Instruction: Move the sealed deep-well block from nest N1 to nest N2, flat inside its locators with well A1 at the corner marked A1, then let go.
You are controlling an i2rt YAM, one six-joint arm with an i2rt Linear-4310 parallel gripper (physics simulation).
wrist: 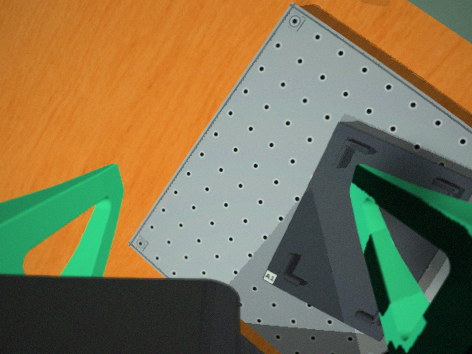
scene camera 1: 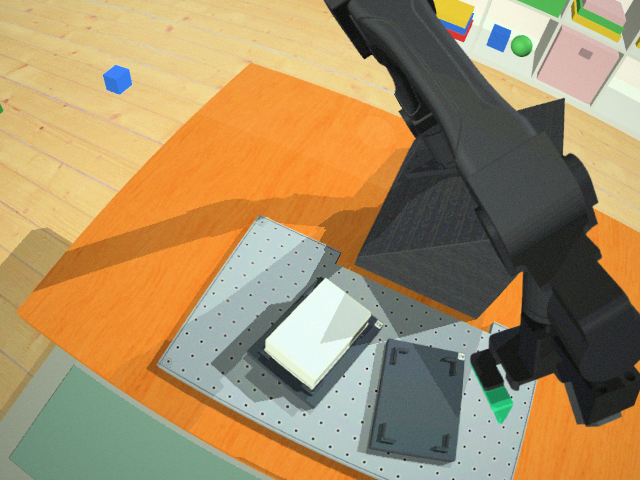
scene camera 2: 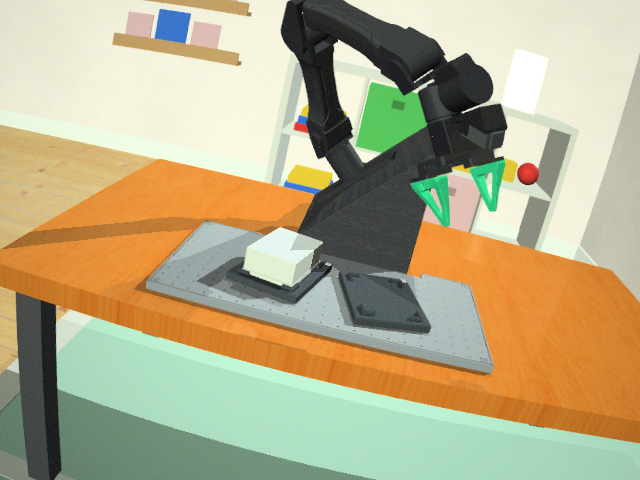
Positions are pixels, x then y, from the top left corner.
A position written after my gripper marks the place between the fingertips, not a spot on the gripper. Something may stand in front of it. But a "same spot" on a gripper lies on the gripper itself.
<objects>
my gripper: wrist; scene camera 1 538,404; scene camera 2
white deep-well block: scene camera 1; scene camera 2; not seen in the wrist view (out of frame)
same spot on my gripper: (wrist: pixel 80 303) = (scene camera 2: pixel 483 161)
same spot on white deep-well block: (scene camera 2: pixel 282 257) = (scene camera 1: pixel 303 364)
</objects>
